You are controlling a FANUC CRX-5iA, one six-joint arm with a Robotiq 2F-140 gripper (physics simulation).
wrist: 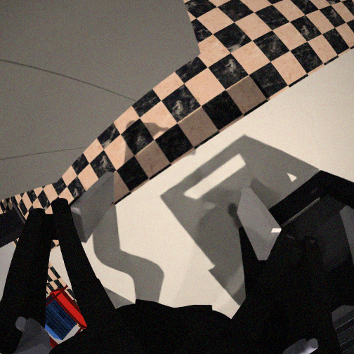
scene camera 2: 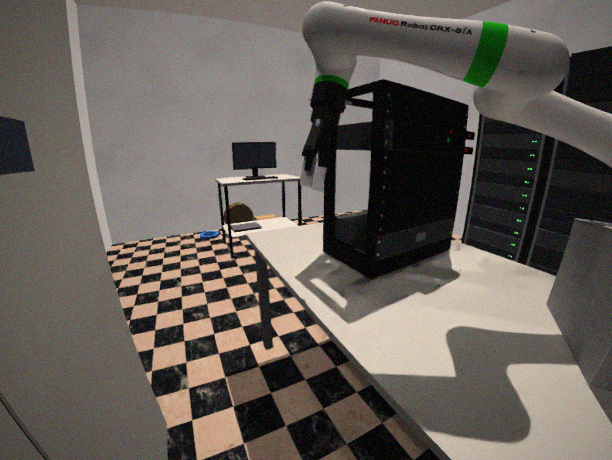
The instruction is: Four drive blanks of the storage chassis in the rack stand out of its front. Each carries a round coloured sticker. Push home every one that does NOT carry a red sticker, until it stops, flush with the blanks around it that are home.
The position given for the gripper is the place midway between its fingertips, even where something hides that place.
gripper: wrist 177, 193; scene camera 2 311, 188
